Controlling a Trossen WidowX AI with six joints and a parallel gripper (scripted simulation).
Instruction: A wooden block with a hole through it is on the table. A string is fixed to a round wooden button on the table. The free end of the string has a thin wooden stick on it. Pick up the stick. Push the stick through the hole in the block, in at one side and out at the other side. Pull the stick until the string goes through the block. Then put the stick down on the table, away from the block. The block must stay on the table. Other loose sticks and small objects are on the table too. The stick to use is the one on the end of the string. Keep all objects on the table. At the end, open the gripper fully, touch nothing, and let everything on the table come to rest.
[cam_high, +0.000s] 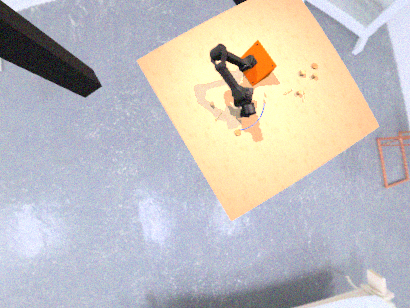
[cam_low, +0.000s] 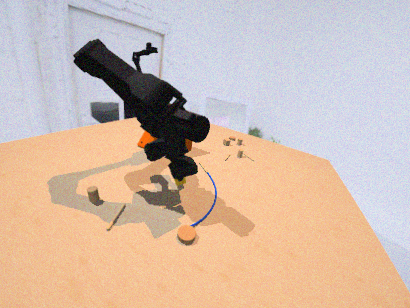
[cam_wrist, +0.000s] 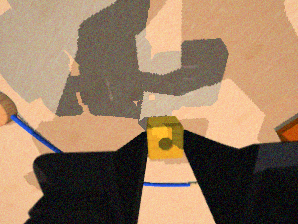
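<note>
Now: the yellow wooden block right at my gripper tip. Round my gripper tip: loose stick: 20 cm to the right, 4 cm behind, 3 cm below; then round wooden button: 14 cm to the right, 12 cm ahead, 2 cm below; then short wooden cylinder: 19 cm to the right, 13 cm behind, 1 cm below.
</note>
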